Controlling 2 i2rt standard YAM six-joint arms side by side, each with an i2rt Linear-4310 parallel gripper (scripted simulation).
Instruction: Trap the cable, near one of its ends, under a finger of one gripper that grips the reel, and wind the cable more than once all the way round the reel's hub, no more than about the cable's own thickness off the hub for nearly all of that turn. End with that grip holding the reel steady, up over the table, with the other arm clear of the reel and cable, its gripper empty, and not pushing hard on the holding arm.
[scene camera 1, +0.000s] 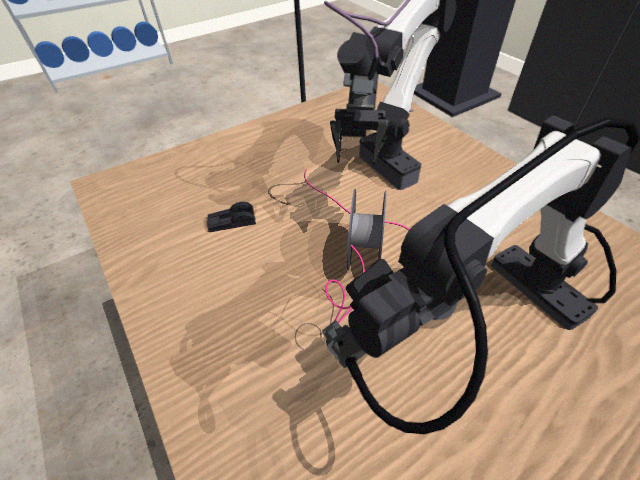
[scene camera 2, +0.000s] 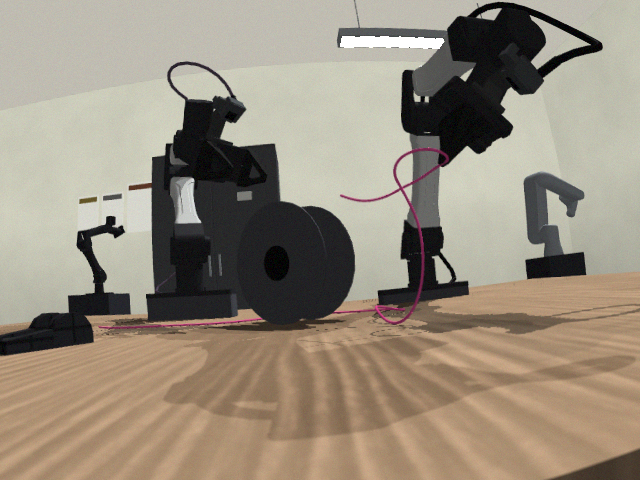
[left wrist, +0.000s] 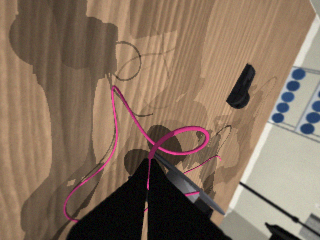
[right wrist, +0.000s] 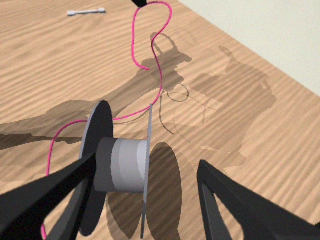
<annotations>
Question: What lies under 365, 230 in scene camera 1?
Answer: A dark grey reel.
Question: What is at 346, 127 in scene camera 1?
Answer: My right gripper.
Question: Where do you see a small black device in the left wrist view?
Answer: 239, 97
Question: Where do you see my right gripper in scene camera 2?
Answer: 249, 175
</annotations>
